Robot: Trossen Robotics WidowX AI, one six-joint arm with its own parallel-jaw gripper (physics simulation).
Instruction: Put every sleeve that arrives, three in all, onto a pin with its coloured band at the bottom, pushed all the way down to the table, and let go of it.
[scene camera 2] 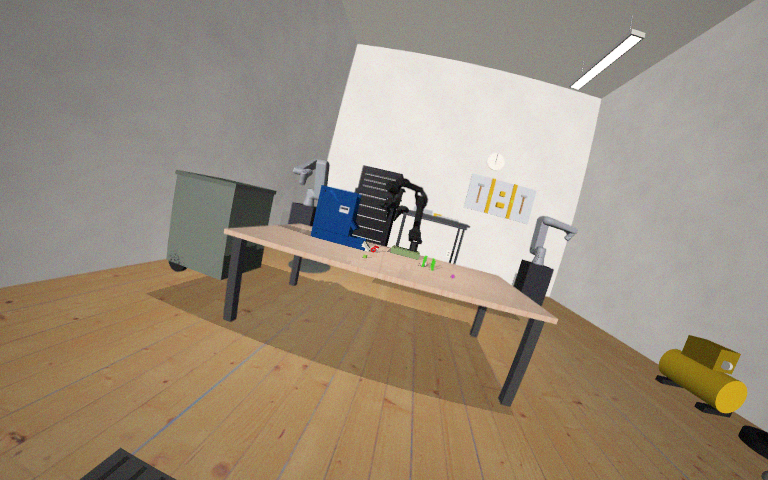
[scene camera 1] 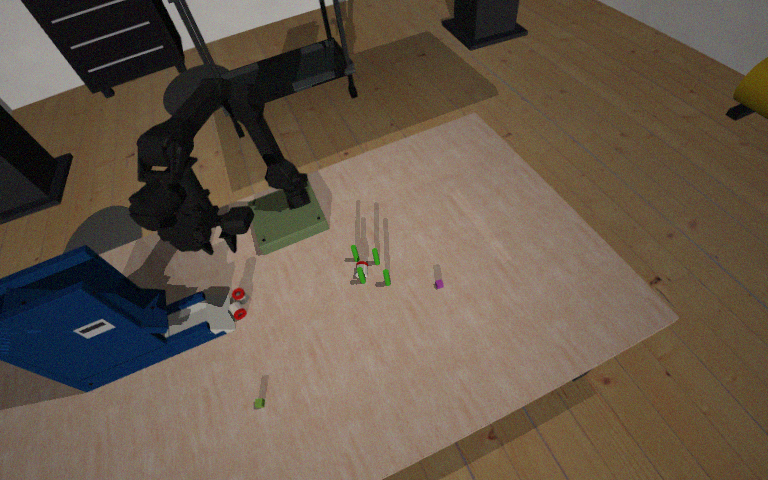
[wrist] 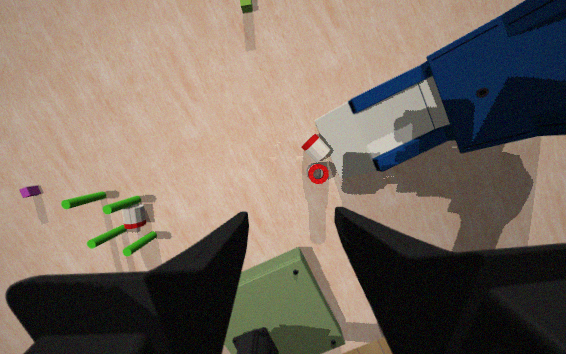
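Observation:
My gripper (scene camera 1: 222, 250) (wrist: 291, 216) is open and empty, above the table near the chute's end. A white sleeve (wrist: 321, 150) with a red band lies tilted at the chute's lip, red end outward. Another sleeve (scene camera 1: 238, 294) (wrist: 318, 174) stands beside it, red ring facing up. Four green pins (scene camera 1: 386, 277) (wrist: 84, 200) stand upright in a group. A third sleeve (wrist: 133, 214) lies on its side between them, red end towards the robot's base, around no pin; a pin partly hides it in scene camera 1. Whether it touches the pins I cannot tell.
The blue feeder (scene camera 1: 50, 316) (scene camera 2: 336, 217) (wrist: 500, 95) has a pale chute (wrist: 345, 125) with blue side rails. The green base block (scene camera 1: 291, 226) (wrist: 285, 300) carries the arm. A purple cube (scene camera 1: 438, 284) (wrist: 30, 191) and a lime cube (scene camera 1: 259, 403) (wrist: 246, 6) lie on the table.

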